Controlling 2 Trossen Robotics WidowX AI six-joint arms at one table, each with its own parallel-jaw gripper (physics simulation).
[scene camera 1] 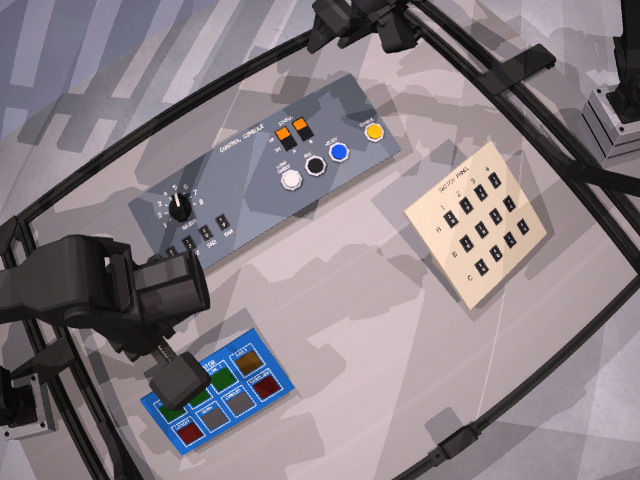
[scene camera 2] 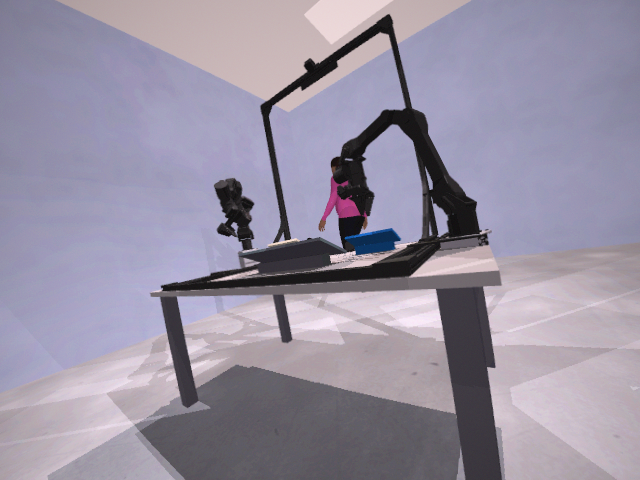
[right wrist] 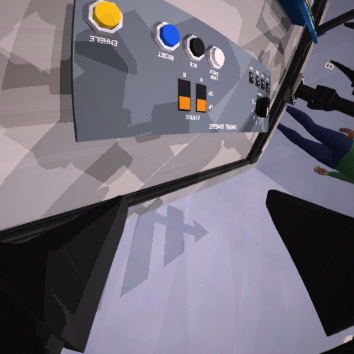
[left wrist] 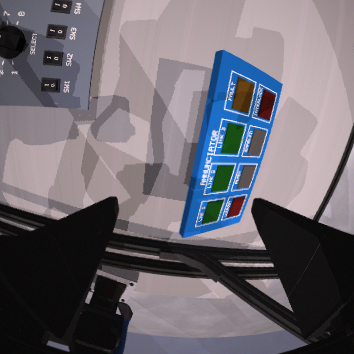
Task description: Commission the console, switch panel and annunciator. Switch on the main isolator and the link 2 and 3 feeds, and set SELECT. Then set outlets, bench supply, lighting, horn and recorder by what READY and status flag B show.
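Seen in the pictures: left gripper, fingertip midpoint: (scene camera 1: 165, 351) (scene camera 2: 365, 215) (right wrist: 337, 42) (left wrist: 185, 204); right gripper, fingertip midpoint: (scene camera 1: 324, 49) (scene camera 2: 242, 228) (right wrist: 197, 199); left arm's base, origin of the base link: (scene camera 1: 20, 406) (scene camera 2: 465, 234) (right wrist: 298, 89) (left wrist: 109, 286); right arm's base, origin of the base link: (scene camera 1: 626, 106) (scene camera 2: 248, 250).
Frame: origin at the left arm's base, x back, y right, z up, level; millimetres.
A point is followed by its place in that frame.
The grey console (scene camera 1: 242, 175) @(x -490, y -231, z 43 mm) (left wrist: 30, 96) @(x -334, y -172, z 35 mm) (right wrist: 125, 100) @(x -667, y -301, z 54 mm) has a black SELECT knob (scene camera 1: 179, 207) @(x -387, y -204, z 64 mm) (left wrist: 11, 42) @(x -384, y -192, z 60 mm) (right wrist: 262, 107) @(x -393, y -211, z 58 mm), its white mark pointing near 5. Status flag A (scene camera 1: 285, 138) @(x -569, y -265, z 50 mm) (right wrist: 201, 98) @(x -568, y -266, z 50 mm) and status flag B (scene camera 1: 303, 129) @(x -599, y -272, z 49 mm) (right wrist: 184, 95) @(x -598, y -273, z 50 mm) both show orange at the UP end. The cream switch panel (scene camera 1: 438, 241) @(x -713, y -24, z 61 mm) has three rows of small black switches; their positions are too small to tell. The blue annunciator (scene camera 1: 275, 364) @(x -452, y 53, z 28 mm) (left wrist: 212, 95) @(x -403, y 13, z 53 mm) (scene camera 2: 372, 240) @(x -361, y 71, z 21 mm) shows dull green LINK lamps and a grey READY lamp. My left gripper (left wrist: 185, 204) @(x -331, y 18, z 118 mm) is open above it. My right gripper (right wrist: 197, 199) @(x -662, y -325, z 161 mm) is open beyond the console's far edge.
The console carries white (scene camera 1: 291, 179) @(x -557, y -201, z 35 mm), black (scene camera 1: 315, 165) @(x -597, y -211, z 35 mm), blue (scene camera 1: 339, 151) @(x -639, y -222, z 35 mm) and yellow (scene camera 1: 374, 131) @(x -702, y -238, z 35 mm) buttons. Black frame rails surround the work area. My left arm covers the console's lower left corner in scene camera 1. A person in pink (scene camera 2: 346, 204) stands behind the table.
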